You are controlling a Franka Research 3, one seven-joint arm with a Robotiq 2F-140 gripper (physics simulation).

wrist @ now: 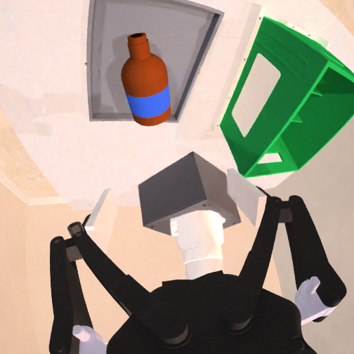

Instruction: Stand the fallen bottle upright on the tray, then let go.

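Observation:
An orange-brown bottle [144, 77] with a blue band lies on its side in the grey tray [175, 40], in the upper left-middle of the wrist view. Its neck with the dark opening points to the top of the view. Its base end overlaps the tray's lower rim. My gripper [170, 190] is open and empty, its two pale finger pads wide apart in the lower half of the view. The bottle and the tray show above the pads in the view, apart from both.
A green crate [285, 95] with inner dividers stands to the right of the tray, seen from its side, with a gap between them. A dark grey block [172, 187] with a white cylindrical part shows between the finger pads in the view. The pale mat's edge runs at the left.

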